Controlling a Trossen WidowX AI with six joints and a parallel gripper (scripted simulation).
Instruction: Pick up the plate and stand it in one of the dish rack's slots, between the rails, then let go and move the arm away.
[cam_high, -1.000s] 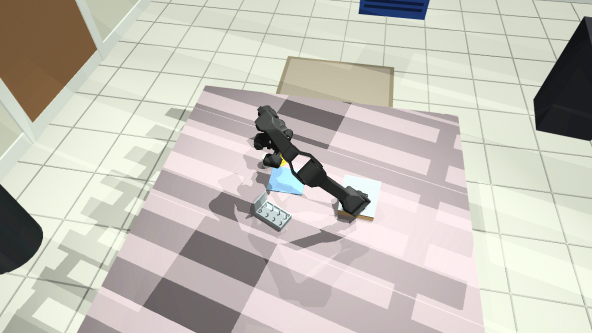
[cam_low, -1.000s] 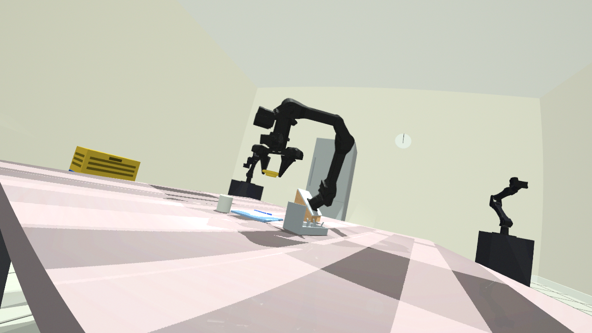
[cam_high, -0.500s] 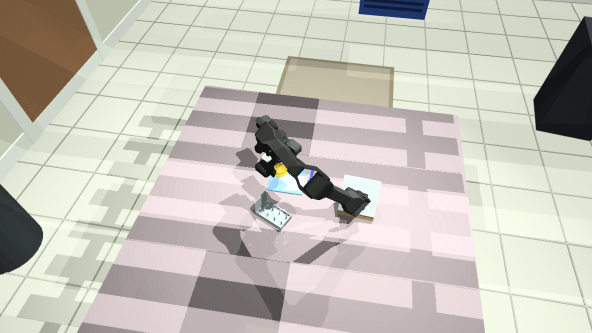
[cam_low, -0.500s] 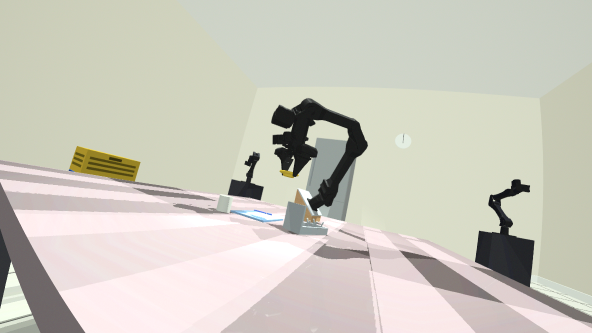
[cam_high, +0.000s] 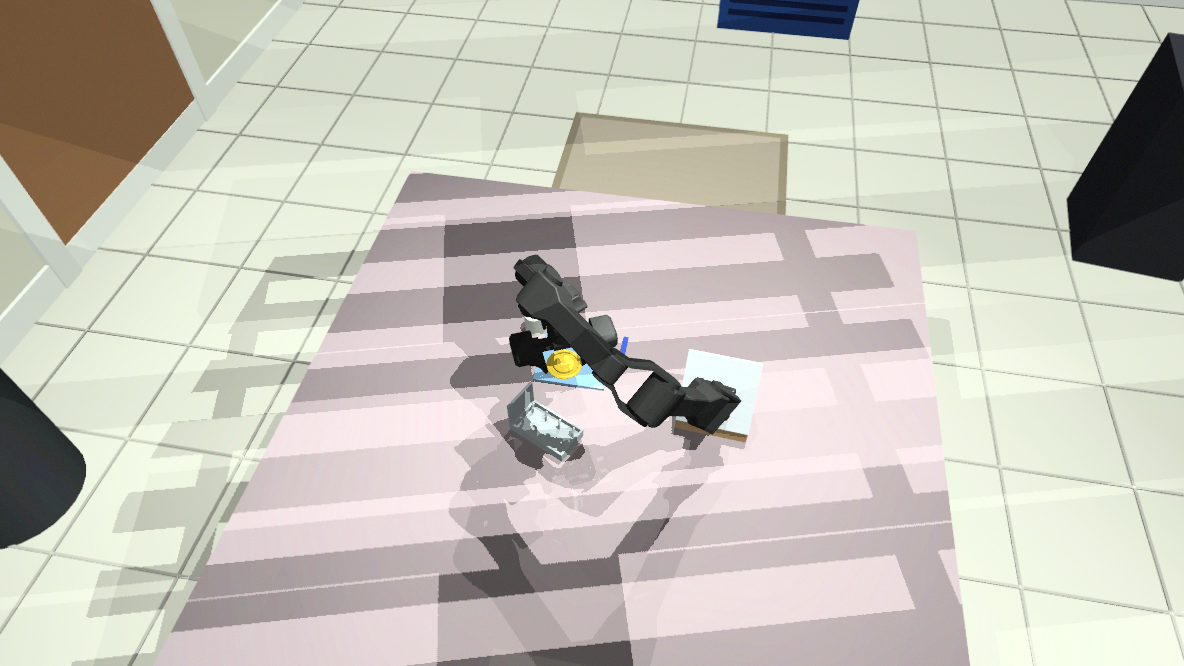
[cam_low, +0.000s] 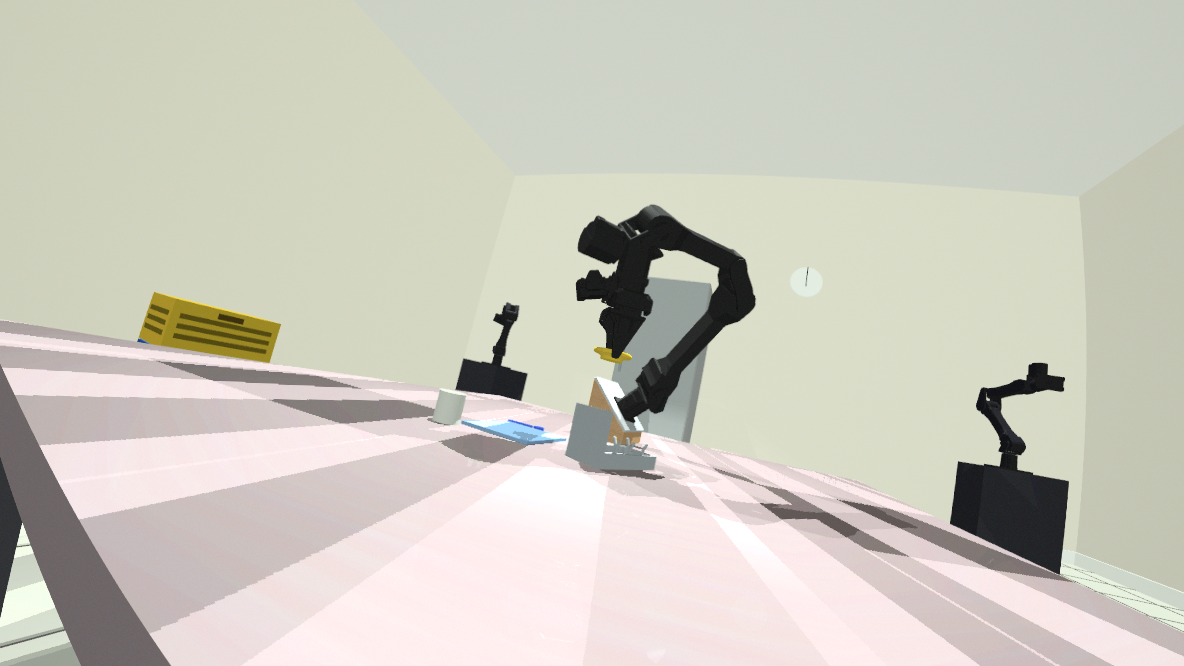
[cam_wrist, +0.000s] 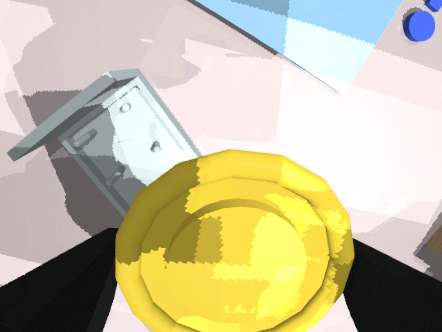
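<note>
Now: the grey dish rack 2 cm ahead of my gripper tip, 5 cm to the left of it and 14 cm below it. Round my gripper tip: yellow plate: 1 cm above; then white cup: 14 cm ahead, 20 cm to the right, 14 cm below.
</note>
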